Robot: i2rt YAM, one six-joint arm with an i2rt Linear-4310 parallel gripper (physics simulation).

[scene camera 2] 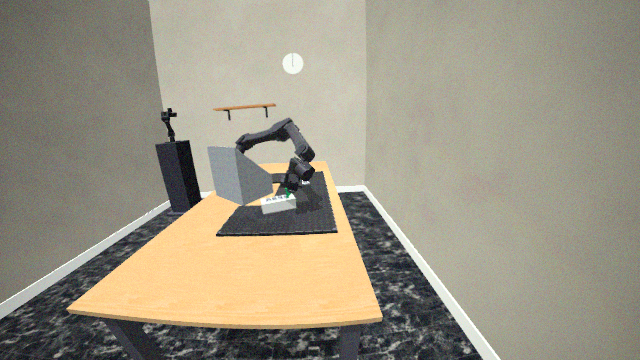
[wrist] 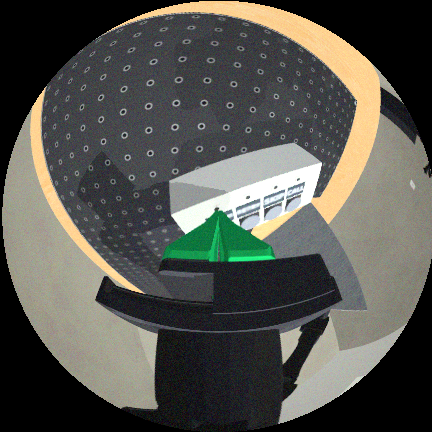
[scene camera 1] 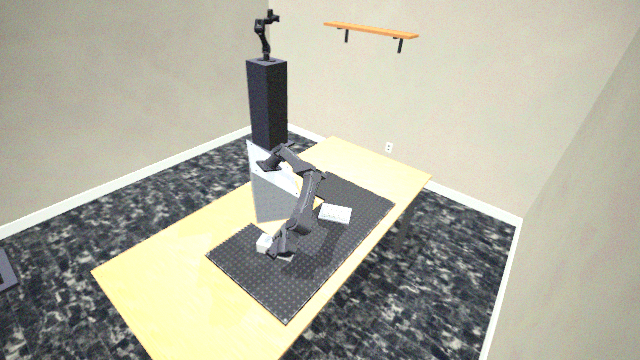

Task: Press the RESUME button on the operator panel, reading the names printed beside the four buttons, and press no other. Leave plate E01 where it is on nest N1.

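Pixels of known places: gripper, between the fingertips: point(scene camera 2: 287, 197) point(wrist: 218, 215); arm's base, origin of its link: point(scene camera 2: 235, 157) point(scene camera 1: 269, 166).
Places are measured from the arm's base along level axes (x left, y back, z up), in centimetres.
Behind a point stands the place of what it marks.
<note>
The operator panel, a white box point(scene camera 1: 262, 244) @[z -17.7, x -28.2, y -23.9 cm] point(scene camera 2: 280, 206) @[z -20.5, x -26.6, y -29.6 cm] point(wrist: 235, 172) @[z -19.9, x -26.2, y -30.7 cm], stands on the black perforated mat. In the wrist view the CALL label point(wrist: 296, 190) @[z -17.7, x -25.5, y -23.7 cm] is at its right end, with the blurred SKIP label point(wrist: 274, 198) @[z -17.6, x -24.5, y -26.7 cm] beside it. A third label point(wrist: 248, 208) @[z -17.7, x -23.4, y -29.5 cm] is too blurred to read. The leftmost label and its button are mostly hidden behind my green fingers. My gripper point(scene camera 2: 287, 193) @[z -17.2, x -23.5, y -32.8 cm] point(wrist: 218, 215) @[z -17.2, x -23.5, y -32.8 cm] is shut and empty, its tips over the panel's leftmost button area; contact cannot be told. A white plate-like block point(scene camera 1: 335, 213) @[z -20.6, x 13.1, y -35.0 cm] lies on the mat, its name unreadable.
A large grey box-like housing point(scene camera 1: 275, 197) @[z -8.6, x -8.5, y -12.8 cm] point(scene camera 2: 240, 175) @[z -7.0, x -15.6, y -7.7 cm] point(wrist: 317, 250) @[z -13.2, x -12.3, y -10.0 cm] stands close beside the panel. The black mat point(scene camera 1: 287, 300) @[z -23.0, x -38.7, y -48.8 cm] point(scene camera 2: 275, 227) @[z -22.9, x -42.0, y -29.4 cm] point(wrist: 165, 90) @[z -22.9, x -33.9, y -37.2 cm] lies on the wooden table point(scene camera 1: 165, 280) @[z -24.3, x -64.3, y -3.6 cm] point(scene camera 2: 225, 280) @[z -24.2, x -69.4, y -18.7 cm]. A dark pedestal point(scene camera 1: 267, 105) point(scene camera 2: 177, 175) with another small arm stands behind.
</note>
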